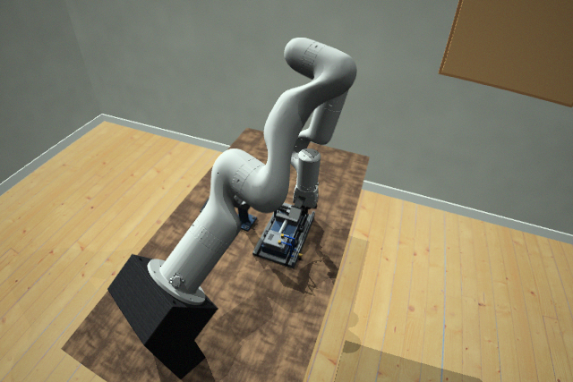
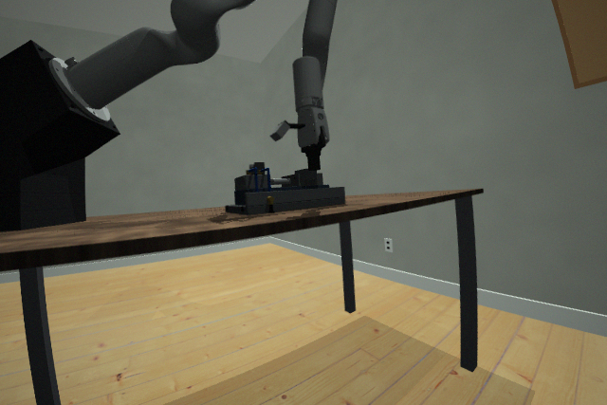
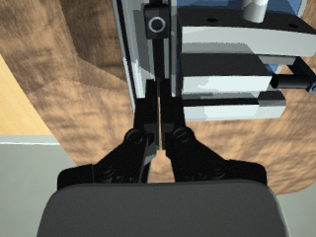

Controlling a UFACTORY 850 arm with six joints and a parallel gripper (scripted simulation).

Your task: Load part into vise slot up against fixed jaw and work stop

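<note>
The part is 40 mm to the left of my hand, 20 mm below it and 20 mm ahead of it. Round my hand: work stop (100 mm to the left, 50 mm ahead, 30 mm below); then vise side rail (90 mm below, 70 mm behind, 10 mm to the left); then moving jaw (80 mm to the left, 50 mm below).
</note>
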